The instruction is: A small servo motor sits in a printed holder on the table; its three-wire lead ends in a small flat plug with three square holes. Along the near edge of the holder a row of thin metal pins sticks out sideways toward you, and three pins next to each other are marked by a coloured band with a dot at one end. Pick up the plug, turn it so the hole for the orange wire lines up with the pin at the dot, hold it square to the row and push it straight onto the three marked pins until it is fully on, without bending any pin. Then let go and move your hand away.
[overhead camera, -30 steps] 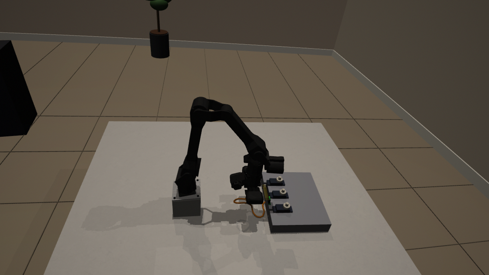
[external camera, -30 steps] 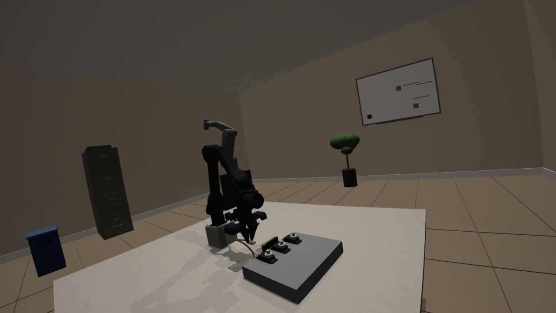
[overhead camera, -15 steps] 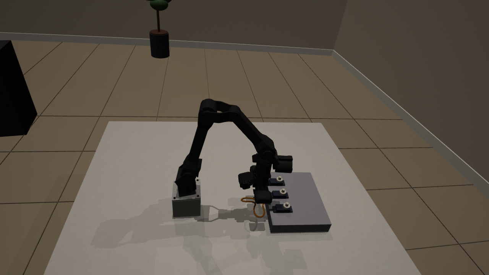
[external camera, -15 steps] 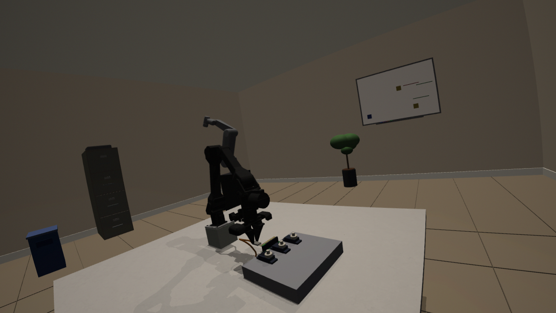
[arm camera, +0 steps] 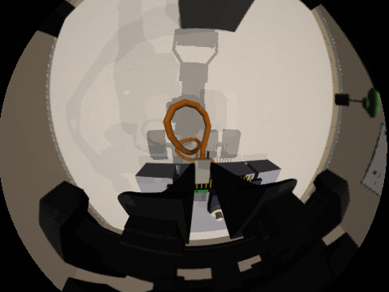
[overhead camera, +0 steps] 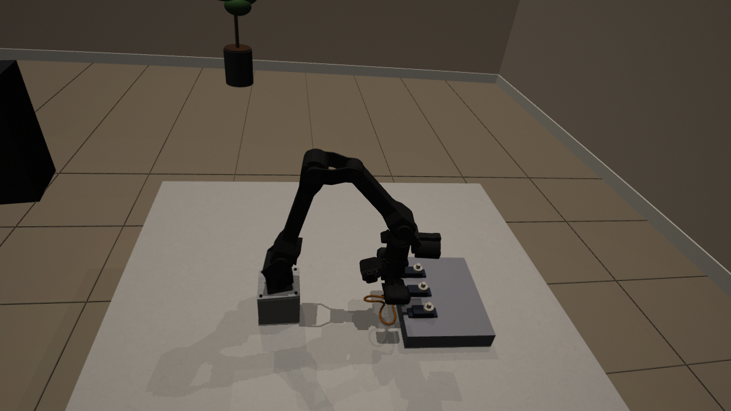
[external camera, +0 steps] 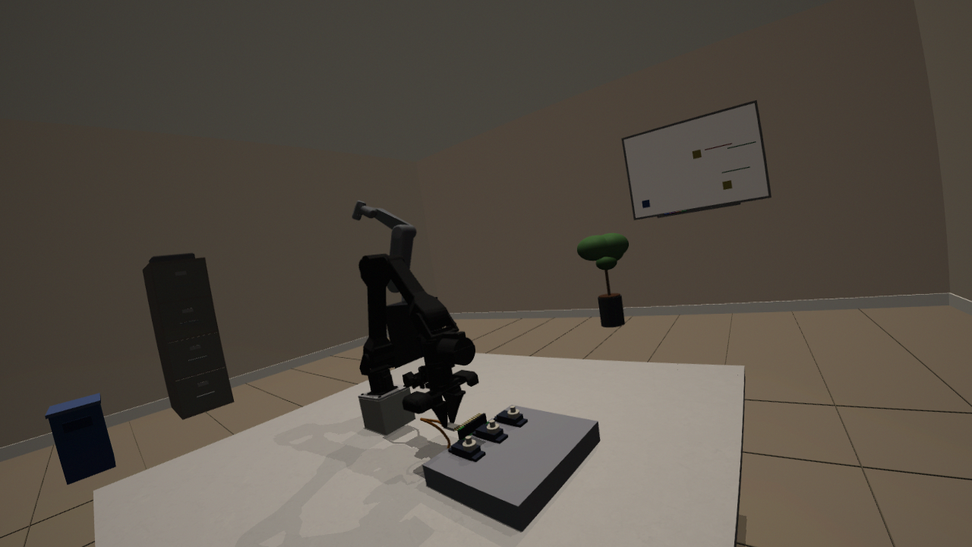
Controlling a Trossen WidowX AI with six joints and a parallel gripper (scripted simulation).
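The green mark lies 4 cm ahead of my gripper tip and 1 cm to the right of it. Also, from my gripper tip: grey holder: 20 cm ahead, 1 cm to the right, 5 cm below; pin row: 5 cm ahead, 3 cm to the left, 1 cm below.
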